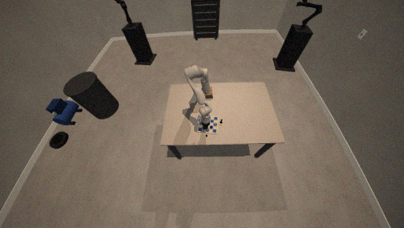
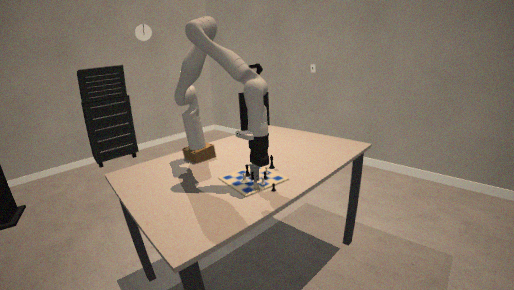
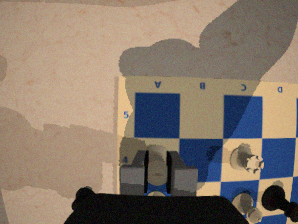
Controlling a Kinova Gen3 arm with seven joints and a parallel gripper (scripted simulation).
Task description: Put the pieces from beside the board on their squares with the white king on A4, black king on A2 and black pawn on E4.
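Now: the white king 1 cm below my hand. Round my hand: blue-and-cream chessboard: 8 cm behind, 5 cm below, 4 cm to the left; then black king: 18 cm to the left, 12 cm behind, 2 cm below.
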